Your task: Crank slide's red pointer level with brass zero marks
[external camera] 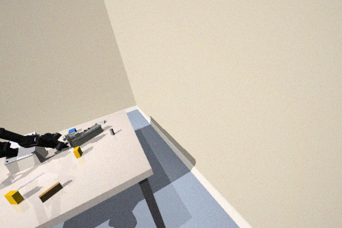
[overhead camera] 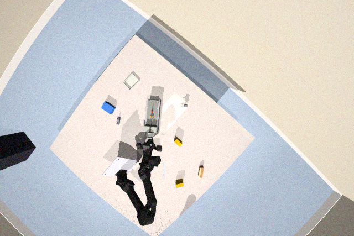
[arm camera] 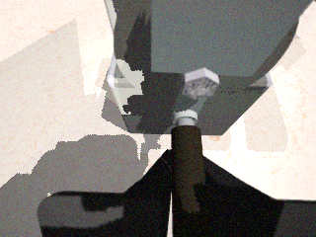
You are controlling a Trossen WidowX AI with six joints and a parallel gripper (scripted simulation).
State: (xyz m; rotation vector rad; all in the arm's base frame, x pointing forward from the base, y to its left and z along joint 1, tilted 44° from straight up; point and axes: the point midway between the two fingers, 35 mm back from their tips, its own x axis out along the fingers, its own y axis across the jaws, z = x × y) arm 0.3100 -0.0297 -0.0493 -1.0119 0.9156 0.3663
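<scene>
Now: gripper tip 10 mm past the dark brown crank handle, 10 mm to the left of it and 30 mm below it. The rest, counted from my gripper tip: blue block 100 mm behind, 410 mm to the left, 10 mm below; crank 40 mm above; red pointer 150 mm ahead, 130 mm to the left, 50 mm above.
</scene>
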